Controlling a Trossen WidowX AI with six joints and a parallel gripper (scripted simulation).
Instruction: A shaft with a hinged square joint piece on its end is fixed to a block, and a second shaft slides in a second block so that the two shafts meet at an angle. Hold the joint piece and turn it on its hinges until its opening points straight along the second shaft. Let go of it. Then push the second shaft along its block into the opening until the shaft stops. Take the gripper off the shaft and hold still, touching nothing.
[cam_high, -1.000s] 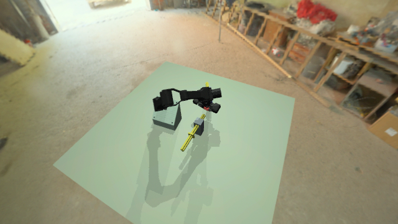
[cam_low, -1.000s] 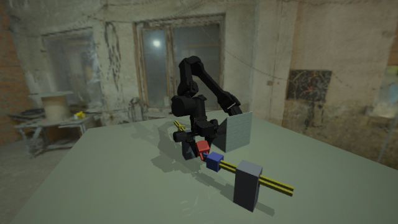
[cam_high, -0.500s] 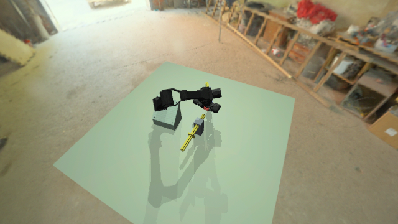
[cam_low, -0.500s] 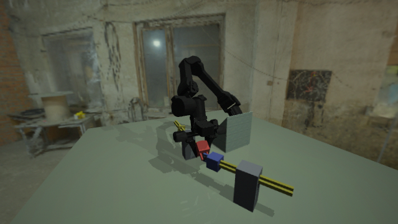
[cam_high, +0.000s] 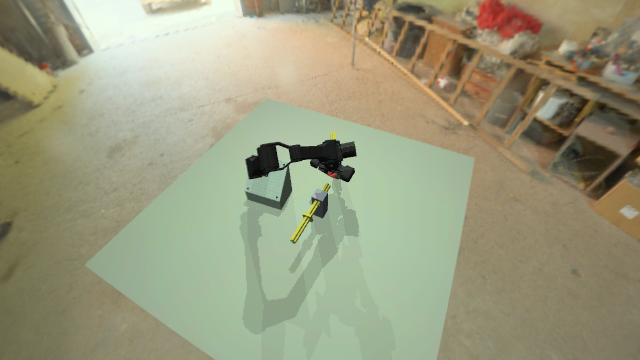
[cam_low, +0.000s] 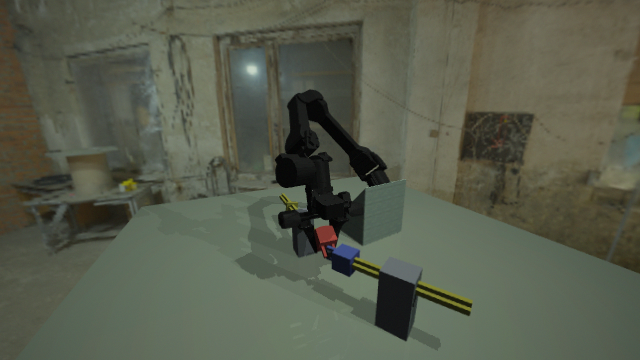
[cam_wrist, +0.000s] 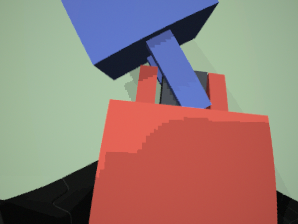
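The red joint piece lies 30 mm above my gripper tip.
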